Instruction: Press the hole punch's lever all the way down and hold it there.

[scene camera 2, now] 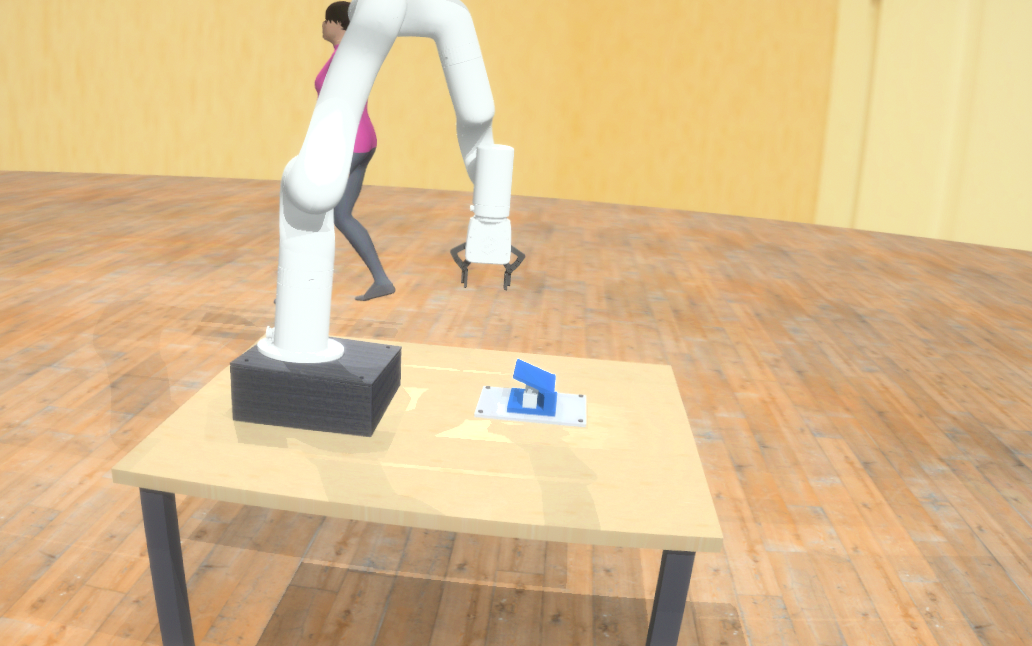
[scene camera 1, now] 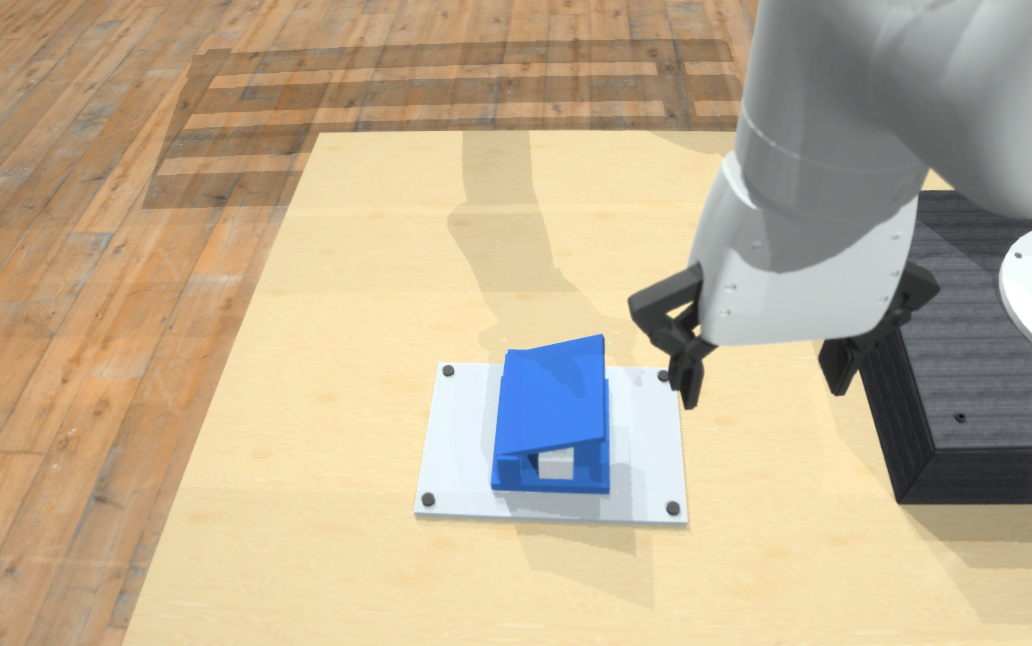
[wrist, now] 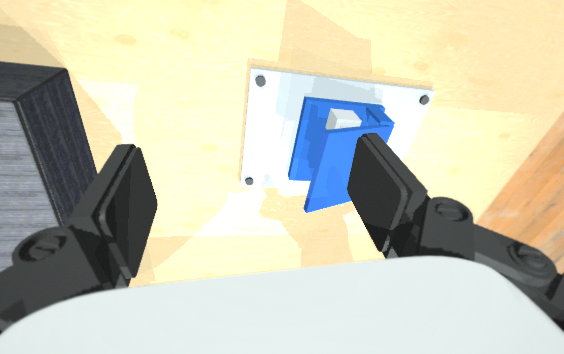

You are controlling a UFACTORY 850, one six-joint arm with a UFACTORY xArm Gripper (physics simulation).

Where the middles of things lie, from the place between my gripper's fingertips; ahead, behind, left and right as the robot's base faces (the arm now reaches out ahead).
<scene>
My hand is 120 mm short of the blue lever (scene camera 1: 553, 397), 120 mm to the left of it and 170 mm above it. Round my hand: white plate (scene camera 1: 647, 487): 120 mm ahead, 120 mm to the right, 230 mm below.
</scene>
